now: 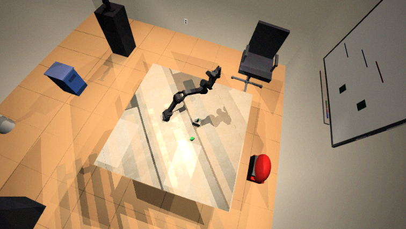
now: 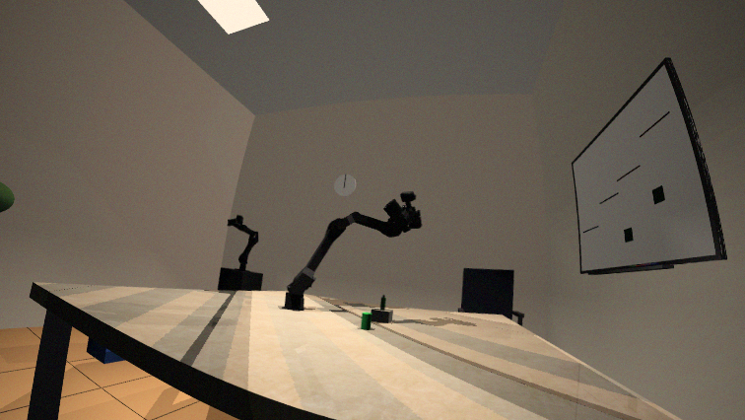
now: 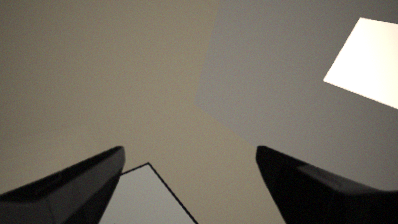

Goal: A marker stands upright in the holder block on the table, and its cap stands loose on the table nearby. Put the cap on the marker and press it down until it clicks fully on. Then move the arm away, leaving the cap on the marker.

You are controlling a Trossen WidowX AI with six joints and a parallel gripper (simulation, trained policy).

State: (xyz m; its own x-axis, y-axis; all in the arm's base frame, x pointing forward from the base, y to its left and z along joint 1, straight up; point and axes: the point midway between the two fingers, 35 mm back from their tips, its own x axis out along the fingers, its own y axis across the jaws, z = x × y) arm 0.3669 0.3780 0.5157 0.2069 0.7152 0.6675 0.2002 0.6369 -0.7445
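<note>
The green cap is 53 cm to the right of my gripper tip, 51 cm below it and 5 cm behind it. Round my gripper tip: green marker (47 cm below, 33 cm to the right, 5 cm behind); holder block (52 cm below, 33 cm to the right, 5 cm behind).
</note>
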